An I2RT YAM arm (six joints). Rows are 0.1 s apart.
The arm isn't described. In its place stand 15 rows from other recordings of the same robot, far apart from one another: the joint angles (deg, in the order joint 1, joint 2, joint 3, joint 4, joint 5, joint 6), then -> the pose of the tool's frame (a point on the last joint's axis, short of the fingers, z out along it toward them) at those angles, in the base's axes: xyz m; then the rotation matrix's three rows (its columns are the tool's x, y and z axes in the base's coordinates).
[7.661 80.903 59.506 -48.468 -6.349 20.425] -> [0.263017, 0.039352, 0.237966], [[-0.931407, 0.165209, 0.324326], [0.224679, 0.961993, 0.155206], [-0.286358, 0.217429, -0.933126]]
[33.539 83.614 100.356 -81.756 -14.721 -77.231] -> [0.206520, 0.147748, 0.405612], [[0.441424, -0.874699, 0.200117], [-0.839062, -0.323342, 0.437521], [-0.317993, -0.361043, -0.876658]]
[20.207 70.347 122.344 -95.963 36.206 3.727] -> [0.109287, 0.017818, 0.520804], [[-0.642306, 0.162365, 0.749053], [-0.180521, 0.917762, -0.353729], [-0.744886, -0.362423, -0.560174]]
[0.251 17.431 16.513 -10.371 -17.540 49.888] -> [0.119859, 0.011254, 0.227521], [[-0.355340, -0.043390, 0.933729], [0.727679, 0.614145, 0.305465], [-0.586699, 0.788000, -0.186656]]
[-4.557 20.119 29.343 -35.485 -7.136 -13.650] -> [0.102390, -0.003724, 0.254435], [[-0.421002, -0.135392, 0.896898], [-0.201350, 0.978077, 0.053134], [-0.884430, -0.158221, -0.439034]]
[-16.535 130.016 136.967 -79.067 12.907 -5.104] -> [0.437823, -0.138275, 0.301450], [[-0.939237, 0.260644, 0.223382], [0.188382, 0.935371, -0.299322], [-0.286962, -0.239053, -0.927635]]
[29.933 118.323 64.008 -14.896 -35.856 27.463] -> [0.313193, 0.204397, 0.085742], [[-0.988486, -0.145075, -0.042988], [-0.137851, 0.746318, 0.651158], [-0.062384, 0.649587, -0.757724]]
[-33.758 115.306 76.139 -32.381 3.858 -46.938] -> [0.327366, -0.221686, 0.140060], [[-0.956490, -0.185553, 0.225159], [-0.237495, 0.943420, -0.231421], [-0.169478, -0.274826, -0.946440]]
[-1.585 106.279 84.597 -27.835 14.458 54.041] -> [0.413854, -0.020343, 0.249652], [[-0.293625, 0.726294, 0.621516], [0.792228, 0.548731, -0.266963], [-0.534939, 0.413995, -0.736511]]
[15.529 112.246 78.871 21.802 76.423 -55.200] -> [0.431498, 0.083984, 0.256656], [[-0.812135, 0.329056, 0.481829], [-0.425738, 0.230487, -0.874999], [-0.398978, -0.915750, -0.047095]]
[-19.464 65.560 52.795 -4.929 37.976 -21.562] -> [0.238037, -0.107358, 0.327210], [[-0.566170, 0.653008, 0.503023], [-0.107163, 0.546761, -0.830403], [-0.817293, -0.524054, -0.239581]]
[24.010 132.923 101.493 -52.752 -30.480 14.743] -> [0.404391, 0.199900, 0.126119], [[-0.980041, -0.153276, -0.126592], [-0.196458, 0.844102, 0.498895], [0.030387, 0.513808, -0.857367]]
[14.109 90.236 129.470 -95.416 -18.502 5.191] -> [0.223102, 0.067726, 0.489405], [[-0.838855, -0.327905, 0.434512], [-0.122378, 0.891380, 0.436423], [-0.530420, 0.312921, -0.787867]]
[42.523 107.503 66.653 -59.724 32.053 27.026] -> [0.237447, 0.192122, 0.148011], [[-0.938292, -0.245029, 0.244068], [-0.337925, 0.799712, -0.496253], [-0.073587, -0.548107, -0.833165]]
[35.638 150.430 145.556 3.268 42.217 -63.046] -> [0.500876, 0.329662, 0.279935], [[-0.112260, 0.031533, 0.993178], [-0.892766, 0.435664, -0.114743], [-0.436311, -0.899557, -0.020756]]
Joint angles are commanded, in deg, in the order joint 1, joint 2, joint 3, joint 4, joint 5, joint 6. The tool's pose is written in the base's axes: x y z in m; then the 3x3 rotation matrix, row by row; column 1 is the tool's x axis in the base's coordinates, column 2 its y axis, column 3 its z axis. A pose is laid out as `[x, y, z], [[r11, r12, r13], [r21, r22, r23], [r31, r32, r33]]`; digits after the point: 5 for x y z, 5 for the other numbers.
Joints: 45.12 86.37 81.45 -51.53 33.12 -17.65
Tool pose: [0.23246, 0.20587, 0.32922], [[-0.44506, -0.54078, 0.71378], [-0.80680, 0.58801, -0.05756], [-0.38858, -0.60150, -0.69800]]
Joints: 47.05 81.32 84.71 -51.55 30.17 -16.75
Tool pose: [0.21142, 0.20086, 0.37080], [[-0.36954, -0.53352, 0.76079], [-0.76265, 0.64188, 0.07968], [-0.53084, -0.55077, -0.64409]]
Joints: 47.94 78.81 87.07 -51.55 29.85 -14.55
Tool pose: [0.20002, 0.19523, 0.39515], [[-0.34382, -0.50377, 0.79247], [-0.70631, 0.69486, 0.13529], [-0.61881, -0.51321, -0.59472]]
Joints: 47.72 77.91 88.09 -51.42 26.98 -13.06
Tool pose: [0.19678, 0.19241, 0.40431], [[-0.33489, -0.51893, 0.78649], [-0.66763, 0.71969, 0.19058], [-0.66492, -0.46126, -0.58747]]
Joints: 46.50 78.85 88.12 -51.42 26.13 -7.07
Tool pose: [0.20386, 0.19205, 0.40009], [[-0.40593, -0.48009, 0.77764], [-0.58829, 0.78843, 0.17966], [-0.69938, -0.38455, -0.60249]]
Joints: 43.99 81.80 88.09 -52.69 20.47 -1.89
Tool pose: [0.21968, 0.19477, 0.38354], [[-0.50499, -0.49409, 0.70771], [-0.53044, 0.82449, 0.19711], [-0.68089, -0.27586, -0.67844]]
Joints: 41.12 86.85 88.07 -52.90 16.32 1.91
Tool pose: [0.24480, 0.20043, 0.35744], [[-0.60737, -0.47991, 0.63308], [-0.48775, 0.85430, 0.17965], [-0.62706, -0.19967, -0.75295]]
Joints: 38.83 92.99 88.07 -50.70 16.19 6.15
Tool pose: [0.27428, 0.20803, 0.32662], [[-0.69059, -0.40786, 0.59727], [-0.42378, 0.89740, 0.12281], [-0.58608, -0.16830, -0.79258]]
